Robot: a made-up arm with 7 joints. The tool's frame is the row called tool.
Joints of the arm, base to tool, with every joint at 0 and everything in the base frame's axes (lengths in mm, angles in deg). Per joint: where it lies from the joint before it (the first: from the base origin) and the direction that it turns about. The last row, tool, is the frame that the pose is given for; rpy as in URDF.
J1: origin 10.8 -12.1 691.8 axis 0 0 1
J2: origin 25 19.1 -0.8 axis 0 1 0
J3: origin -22.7 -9.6 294.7 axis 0 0 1
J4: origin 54 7.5 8.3 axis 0 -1 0
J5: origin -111.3 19.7 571.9 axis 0 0 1
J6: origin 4 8.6 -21.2 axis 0 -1 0
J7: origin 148.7 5.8 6.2 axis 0 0 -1
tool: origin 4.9 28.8 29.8 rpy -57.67 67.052 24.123
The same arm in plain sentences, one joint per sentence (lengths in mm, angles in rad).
The arm has seven revolute joints in a row. What follows holds with every joint at zero, and every direction is one of the base frame's.
Joint 1 is mounted 10.8 mm along +x and 12.1 mm along -y and 691.8 mm along +z from the base frame's origin and rotates about +z.
Joint 2 is mounted 25.0 mm along +x and 19.1 mm along +y and 0.8 mm along -z from joint 1 and rotates about +y.
Joint 3 is mounted 22.7 mm along -x and 9.6 mm along -y and 294.7 mm along +z from joint 2 and rotates about +z.
Joint 4 is mounted 54.0 mm along +x and 7.5 mm along +y and 8.3 mm along +z from joint 3 and rotates about -y.
Joint 5 is mounted 111.3 mm along -x and 19.7 mm along +y and 571.9 mm along +z from joint 4 and rotates about +z.
Joint 6 is mounted 4.0 mm along +x and 8.6 mm along +y and 21.2 mm along -z from joint 5 and rotates about -y.
Joint 7 is mounted 148.7 mm along +x and 5.8 mm along +y and 6.2 mm along +z from joint 6 and rotates about -z.
The tool frame, which is the frame that the pose is given for, is mounted 4.9 mm along +x and 28.8 mm along +y and 29.8 mm along +z from joint 7; its axes are the base frame's turned by roll -1.0065, pitch 1.1703 and yaw 0.4210 rad (as in URDF: about the fixed x, then y, then z).

